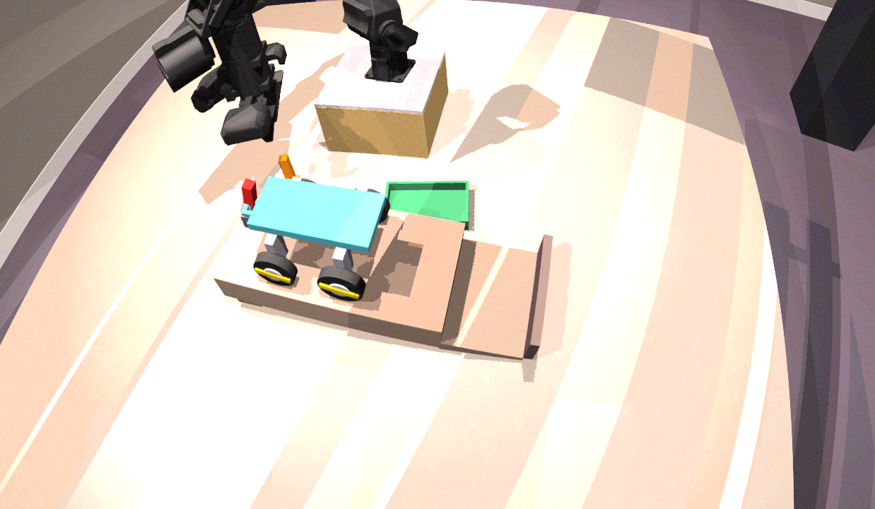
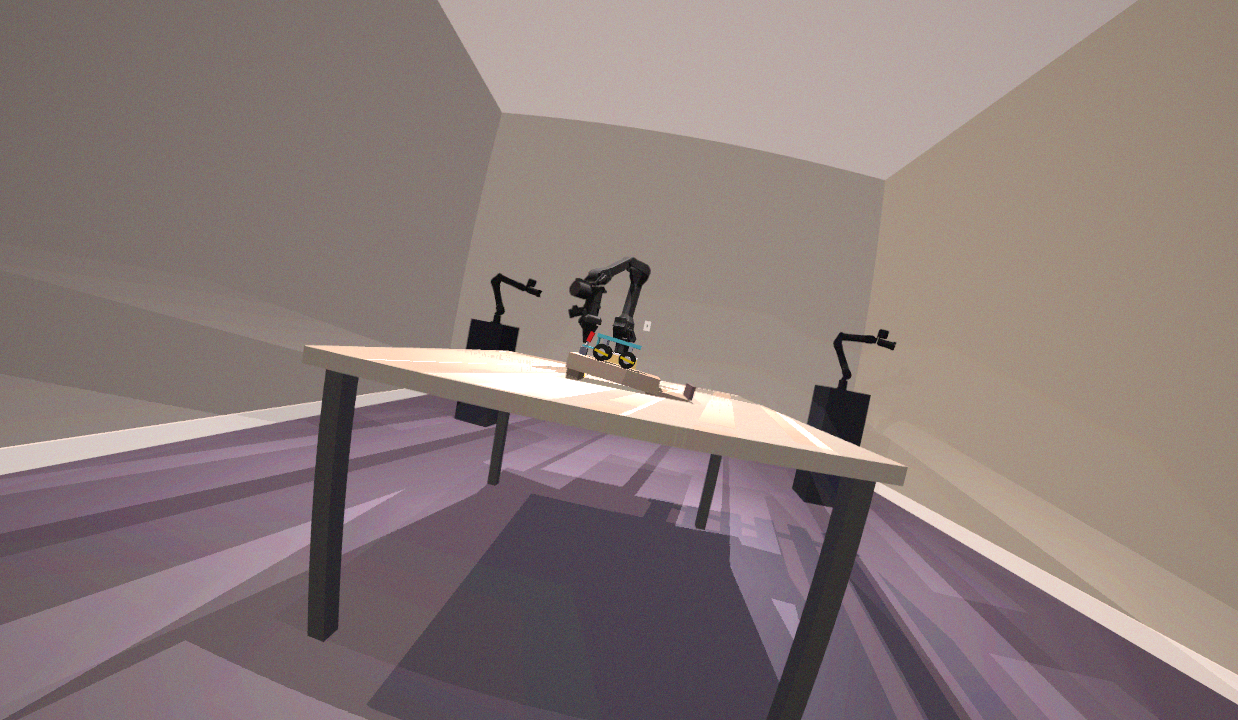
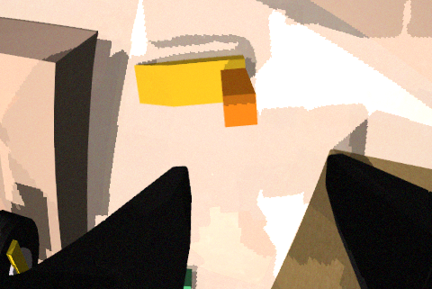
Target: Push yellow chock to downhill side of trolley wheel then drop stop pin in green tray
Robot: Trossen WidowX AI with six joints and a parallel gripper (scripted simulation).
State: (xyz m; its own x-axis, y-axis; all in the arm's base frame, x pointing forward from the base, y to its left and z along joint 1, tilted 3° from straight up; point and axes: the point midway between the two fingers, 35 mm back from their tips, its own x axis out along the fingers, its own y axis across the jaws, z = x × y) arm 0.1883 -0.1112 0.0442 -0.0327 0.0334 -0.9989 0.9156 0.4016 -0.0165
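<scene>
Right now my gripper tip is 2 cm short of the yellow chock, 1 cm to the right of it and 10 cm above it. From my gripper tip the other things lie so: green tray 23 cm to the left, 13 cm below; then trolley 13 cm ahead, 15 cm to the left, 1 cm below; then red-headed stop pin 13 cm ahead, 4 cm to the left.
</scene>
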